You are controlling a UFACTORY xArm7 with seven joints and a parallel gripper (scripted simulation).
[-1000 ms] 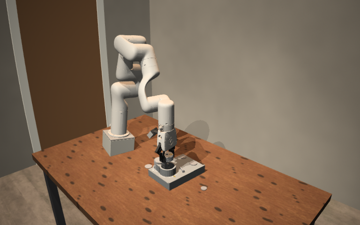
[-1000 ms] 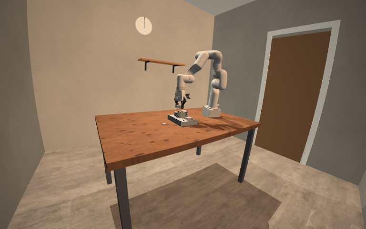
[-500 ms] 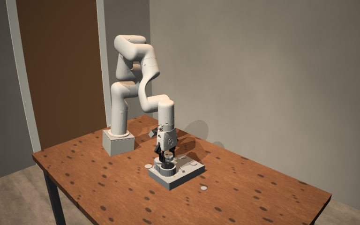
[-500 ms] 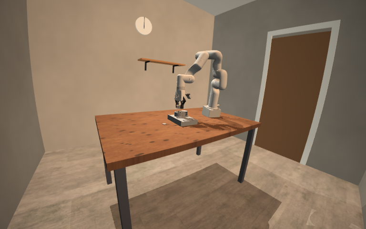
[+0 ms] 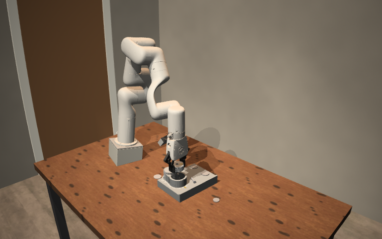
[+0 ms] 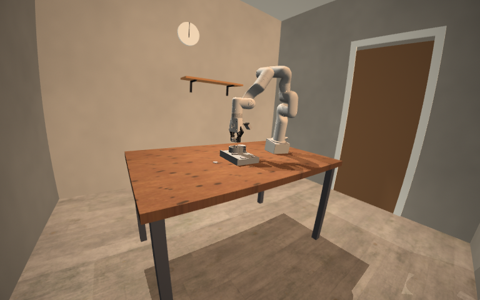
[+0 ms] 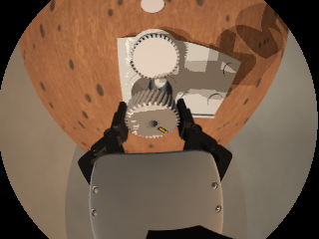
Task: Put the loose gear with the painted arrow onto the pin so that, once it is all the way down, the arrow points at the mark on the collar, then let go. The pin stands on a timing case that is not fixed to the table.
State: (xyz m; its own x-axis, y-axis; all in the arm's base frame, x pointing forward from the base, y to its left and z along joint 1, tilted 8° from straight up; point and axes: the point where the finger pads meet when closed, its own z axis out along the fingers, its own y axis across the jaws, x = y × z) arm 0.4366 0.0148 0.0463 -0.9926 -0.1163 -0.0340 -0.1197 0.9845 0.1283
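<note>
Right now the short peg is 5 cm ahead of my hand, 6 cm to the left of it and 8 cm below it. The rest, counted from my hand: gear right at my hand; flat disc 3 cm ahead, 15 cm to the left, 9 cm below.
</note>
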